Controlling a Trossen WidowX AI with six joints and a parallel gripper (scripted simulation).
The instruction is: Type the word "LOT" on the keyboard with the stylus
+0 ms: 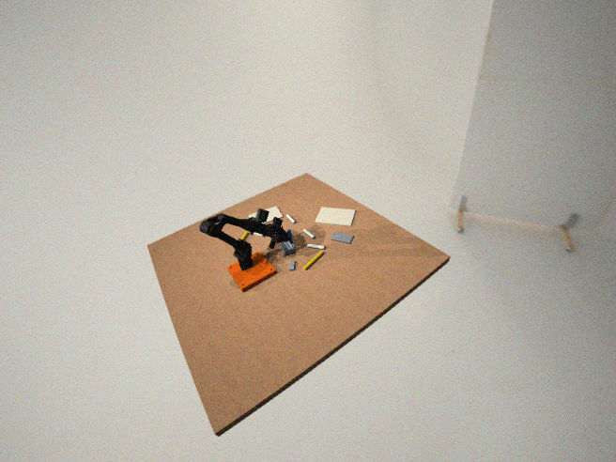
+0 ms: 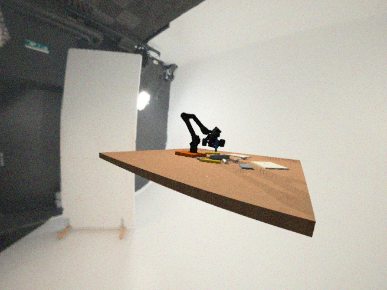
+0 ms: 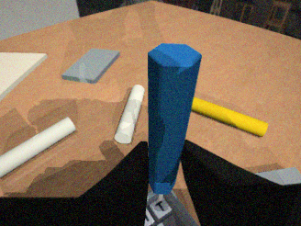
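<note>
Now: the small grey block 110 mm to the right of my gripper tip, 90 mm below it and 60 mm behind it. Also, from my gripper tip: yellow stick: 130 mm to the right, 80 mm below, 60 mm ahead; blue stylus: 20 mm below; cream pad: 350 mm ahead, 140 mm to the left, 90 mm below.
</note>
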